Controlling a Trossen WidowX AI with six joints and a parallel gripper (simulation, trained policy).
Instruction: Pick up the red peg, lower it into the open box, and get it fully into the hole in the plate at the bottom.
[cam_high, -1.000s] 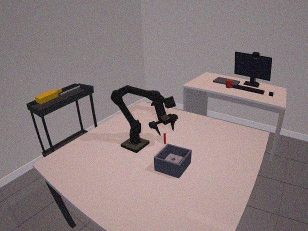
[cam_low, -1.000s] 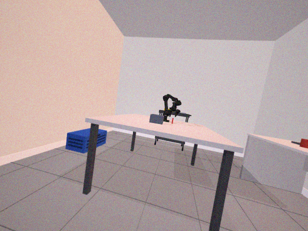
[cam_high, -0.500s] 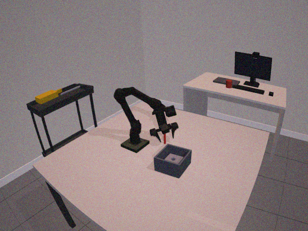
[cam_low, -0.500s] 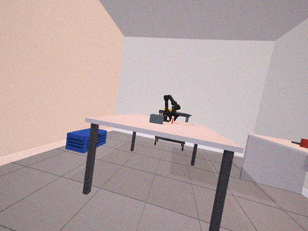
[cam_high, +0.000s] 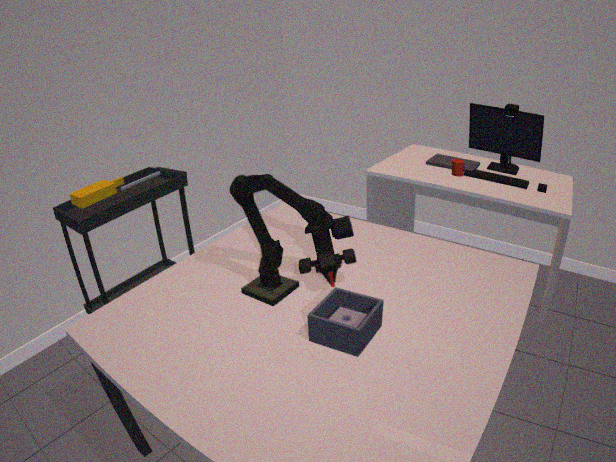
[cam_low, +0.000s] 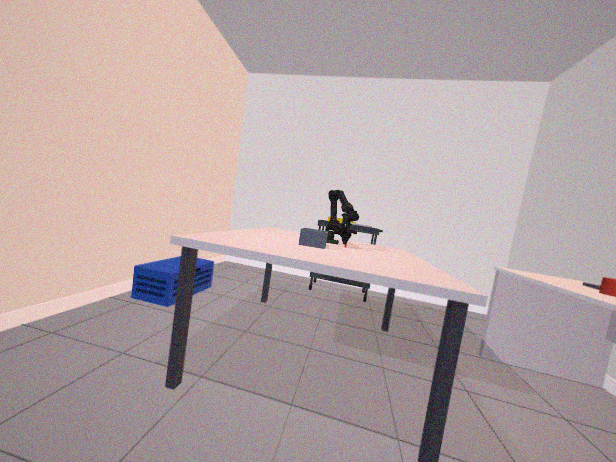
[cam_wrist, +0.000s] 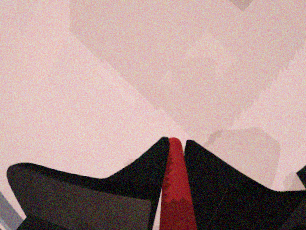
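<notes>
Now: gripper tip 190 mm to the left of the light plate, 180 mm short of it and 20 mm below it. The rest, counted from my gripper tip: grey box (190 mm to the right, 180 mm ahead, 10 mm above); red peg (20 mm above, 10 mm behind).
</notes>
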